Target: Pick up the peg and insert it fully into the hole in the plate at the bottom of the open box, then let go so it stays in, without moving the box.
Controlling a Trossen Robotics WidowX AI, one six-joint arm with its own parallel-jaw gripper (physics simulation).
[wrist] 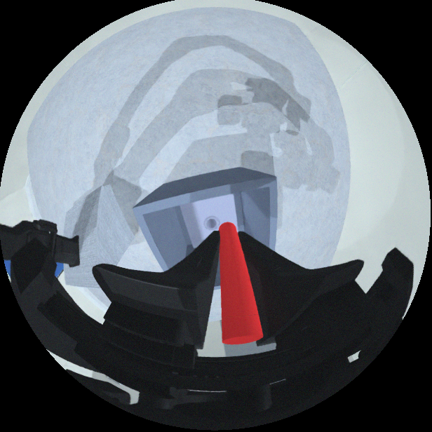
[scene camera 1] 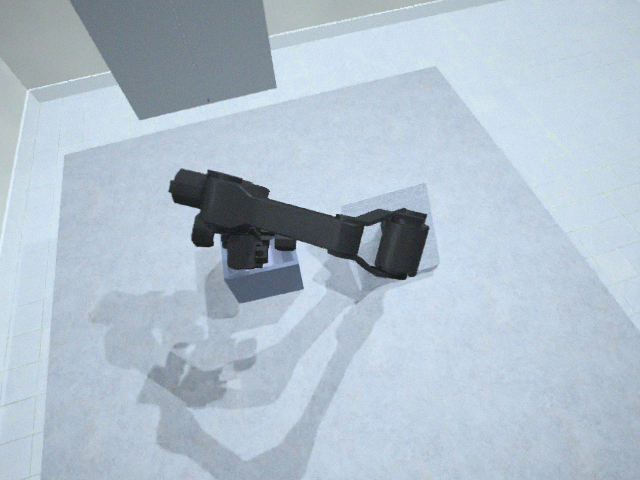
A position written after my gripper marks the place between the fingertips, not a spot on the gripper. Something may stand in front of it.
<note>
In view: my gripper (scene camera 1: 250, 251), a blue-grey box (scene camera 1: 246, 286) and a red peg (wrist: 240, 321).
The blue-grey box shows as well in the wrist view (wrist: 158, 214). My gripper is seen too in the wrist view (wrist: 227, 236). Scene camera 1 does not show the red peg, which is hidden by my gripper.
</note>
